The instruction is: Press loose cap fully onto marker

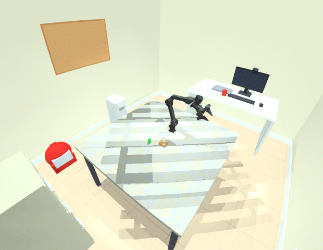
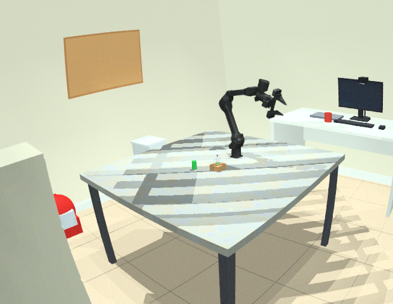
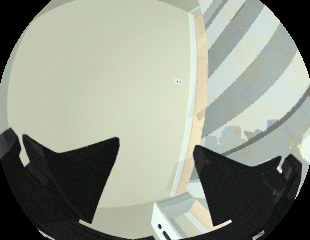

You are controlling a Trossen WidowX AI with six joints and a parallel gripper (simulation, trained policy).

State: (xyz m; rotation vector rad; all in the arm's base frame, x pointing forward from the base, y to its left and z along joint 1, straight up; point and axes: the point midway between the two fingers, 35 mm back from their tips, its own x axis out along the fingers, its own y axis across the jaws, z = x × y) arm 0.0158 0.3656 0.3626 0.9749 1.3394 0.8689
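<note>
My gripper tip is now 300 mm short of the green cap, 470 mm to the left of it and 330 mm above it. The rest, counted from my gripper tip: tan holder block 230 mm ahead, 340 mm to the right, 330 mm below; white marker 230 mm ahead, 340 mm to the right, 280 mm below.
</note>
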